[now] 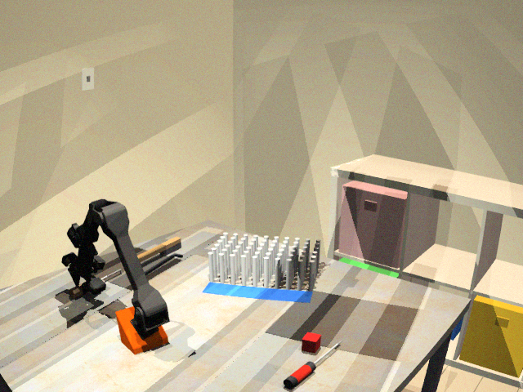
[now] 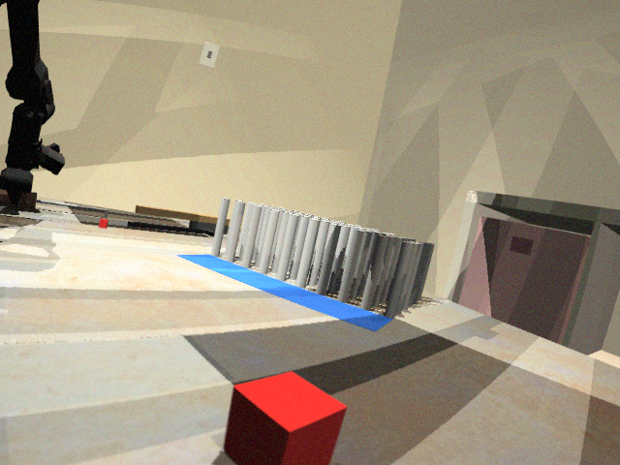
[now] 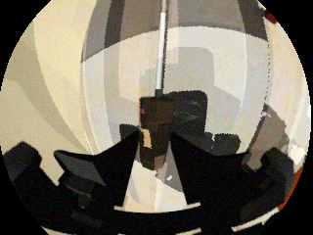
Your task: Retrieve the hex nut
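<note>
Right now my gripper tip is 100 mm short of the hook tool and 20 mm to the right of it. The rest, counted from my gripper tip: blue taped strip (460 mm ahead, 410 mm to the right, 20 mm below); then tiny red cube (200 mm ahead, 100 mm to the right, 10 mm below); then hex nut (580 mm ahead, 300 mm to the right, 10 mm below).
</note>
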